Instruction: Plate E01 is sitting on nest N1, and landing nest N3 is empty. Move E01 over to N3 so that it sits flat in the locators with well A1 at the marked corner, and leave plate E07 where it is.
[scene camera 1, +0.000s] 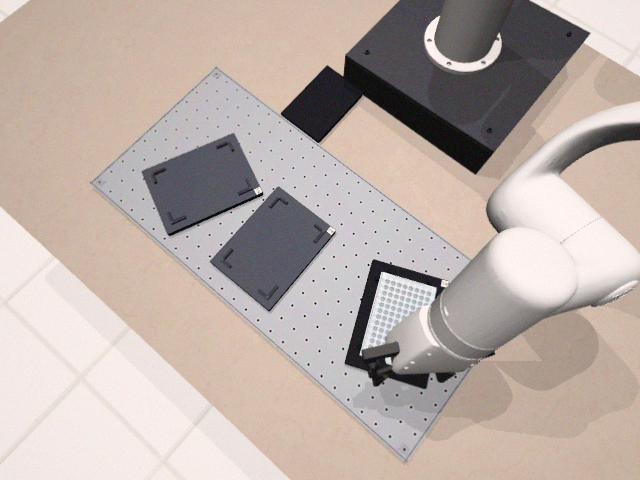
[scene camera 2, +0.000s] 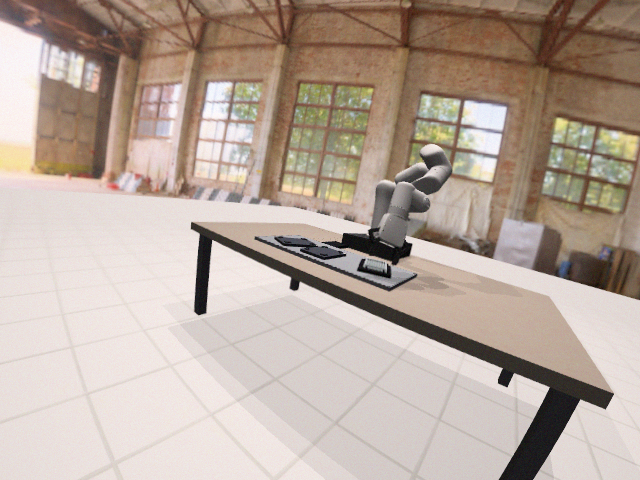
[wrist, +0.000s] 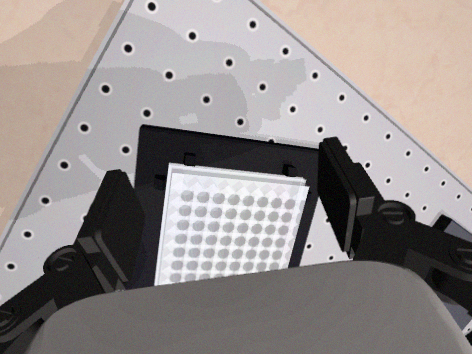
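Observation:
A white 96-well plate (scene camera 1: 390, 304) (scene camera 2: 375, 265) (wrist: 235, 225) lies on a black nest (scene camera 1: 357, 338) (wrist: 230, 145) at the board's right end. Its printed name is not readable. A second edge shows along its rim in the wrist view; I cannot tell whether another plate lies beneath. My gripper (scene camera 1: 412, 379) (scene camera 2: 384, 251) (wrist: 225, 179) is open and empty, above the plate's near end, with one finger out to each side. Two bare dark nests with corner locators, a middle nest (scene camera 1: 273, 248) (scene camera 2: 323, 252) and a left nest (scene camera 1: 201, 183) (scene camera 2: 294, 241), lie on the board; I cannot read which is N3.
The grey perforated board (scene camera 1: 310, 335) (scene camera 2: 398, 282) lies on the tan table (scene camera 1: 77, 103) (scene camera 2: 491, 304). A flat black block (scene camera 1: 323, 103) lies between the board and the dark robot base (scene camera 1: 403, 56). The arm hangs over the board's right end and hides part of the plate.

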